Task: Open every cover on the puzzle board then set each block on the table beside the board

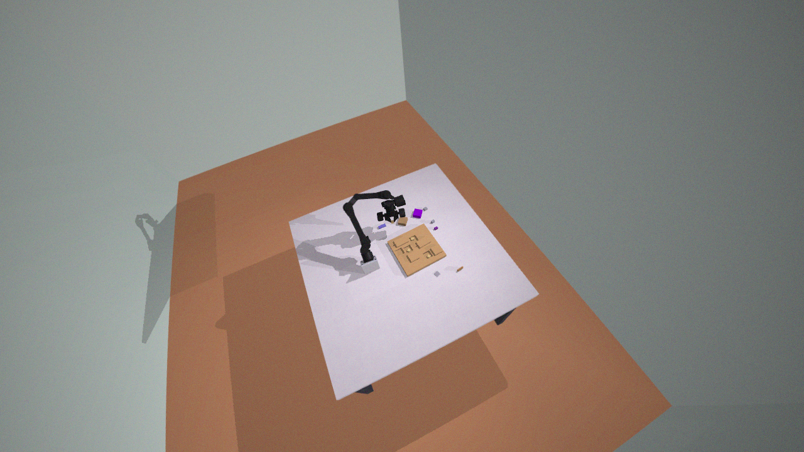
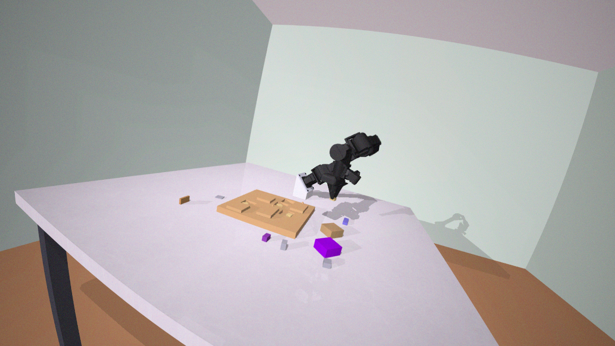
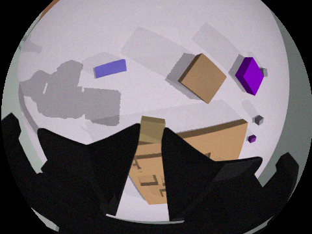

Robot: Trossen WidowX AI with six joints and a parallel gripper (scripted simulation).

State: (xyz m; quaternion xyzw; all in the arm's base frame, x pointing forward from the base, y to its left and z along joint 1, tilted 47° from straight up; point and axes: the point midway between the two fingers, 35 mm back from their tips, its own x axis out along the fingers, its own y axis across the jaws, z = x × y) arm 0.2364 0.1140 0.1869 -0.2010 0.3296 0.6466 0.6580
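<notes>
Now: gripper tip 8 cm short of the brown box, 4 cm to the right of it and 9 cm above it. From my gripper tip the other things lie so: large purple block 21 cm ahead, 7 cm to the left, 9 cm below; blue piece 7 cm behind, 6 cm to the left, 10 cm below; small purple cube 28 cm ahead, 10 cm to the right, 10 cm below.
</notes>
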